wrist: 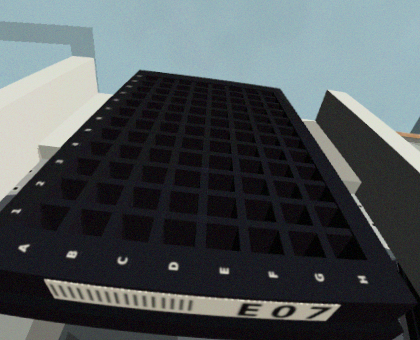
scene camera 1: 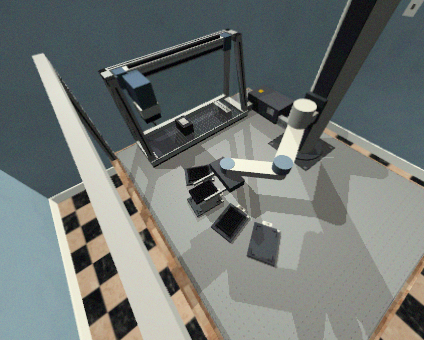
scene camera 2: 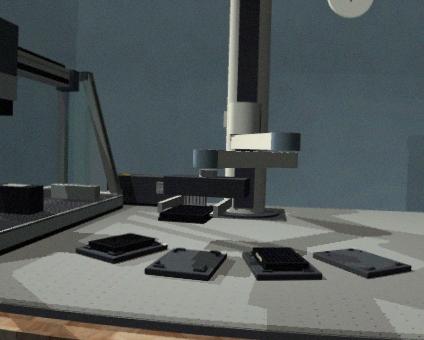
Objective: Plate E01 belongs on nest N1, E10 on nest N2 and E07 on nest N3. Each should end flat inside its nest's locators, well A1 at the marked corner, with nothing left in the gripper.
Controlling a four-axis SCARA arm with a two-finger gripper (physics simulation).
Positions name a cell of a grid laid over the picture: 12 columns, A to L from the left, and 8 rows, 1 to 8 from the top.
Scene:
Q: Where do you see a black plate E07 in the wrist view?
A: F5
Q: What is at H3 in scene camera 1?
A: A dark box.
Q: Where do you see a dark box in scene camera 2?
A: At E5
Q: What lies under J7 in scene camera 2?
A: A nest N1.

